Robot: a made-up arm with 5 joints.
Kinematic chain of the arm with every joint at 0, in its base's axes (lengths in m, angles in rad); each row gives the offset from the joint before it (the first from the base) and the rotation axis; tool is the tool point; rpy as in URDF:
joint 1: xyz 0 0 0.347 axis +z
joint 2: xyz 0 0 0 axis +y
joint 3: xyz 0.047 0 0.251 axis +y
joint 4: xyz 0.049 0 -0.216 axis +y
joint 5: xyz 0.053 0 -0.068 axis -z
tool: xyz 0 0 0 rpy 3.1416 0 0
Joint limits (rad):
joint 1: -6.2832..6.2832
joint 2: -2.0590..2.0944
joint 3: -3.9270..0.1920
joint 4: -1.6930..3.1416
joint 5: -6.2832..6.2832
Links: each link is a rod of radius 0.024 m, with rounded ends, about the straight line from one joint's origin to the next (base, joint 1, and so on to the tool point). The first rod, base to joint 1, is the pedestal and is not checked.
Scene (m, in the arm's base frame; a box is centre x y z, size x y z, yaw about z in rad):
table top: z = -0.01
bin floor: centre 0.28 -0.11 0 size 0.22 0.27 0.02 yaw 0.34
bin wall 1: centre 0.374 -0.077 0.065 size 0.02 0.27 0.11 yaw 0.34
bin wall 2: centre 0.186 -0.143 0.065 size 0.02 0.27 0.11 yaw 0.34
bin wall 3: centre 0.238 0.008 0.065 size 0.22 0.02 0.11 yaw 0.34
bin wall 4: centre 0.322 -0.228 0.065 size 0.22 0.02 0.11 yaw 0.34
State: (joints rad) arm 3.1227 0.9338 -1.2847 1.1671 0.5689
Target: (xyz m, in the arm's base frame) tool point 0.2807 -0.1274 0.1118
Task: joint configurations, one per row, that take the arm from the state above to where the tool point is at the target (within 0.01 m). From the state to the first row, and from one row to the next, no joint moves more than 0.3 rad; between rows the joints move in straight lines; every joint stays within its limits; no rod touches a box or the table.
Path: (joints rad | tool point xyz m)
1: 3.3913 0.8770 -1.2711 1.2415 0.5172 | -0.3249 -0.0829 0.2060
2: 3.6599 0.8202 -1.2574 1.3160 0.4654 | -0.2892 -0.1649 0.2247
3: 3.9285 0.7634 -1.2438 1.3904 0.4137 | -0.2327 -0.2334 0.2434
4: 4.1971 0.7067 -1.2302 1.4648 0.3620 | -0.1603 -0.2831 0.2619
5: 4.4658 0.6499 -1.2165 1.5393 0.3102 | -0.0782 -0.3105 0.2804
6: 4.7344 0.5931 -1.2029 1.6137 0.2585 | 0.0069 -0.3142 0.2986
7: 5.0030 0.5363 -1.1892 1.6882 0.2068 | 0.0881 -0.2945 0.3167
8: 5.2716 0.4795 -1.1756 1.7626 0.1550 | 0.1590 -0.2540 0.3344
9: 5.4668 0.7119 -1.2292 1.5442 0.2930 | 0.2179 -0.2319 0.2623
10: 5.6619 0.9443 -1.2828 1.3257 0.4309 | 0.2613 -0.1870 0.1869
11: 5.8571 1.1767 -1.3364 1.1073 0.5689 | 0.2807 -0.1274 0.1118

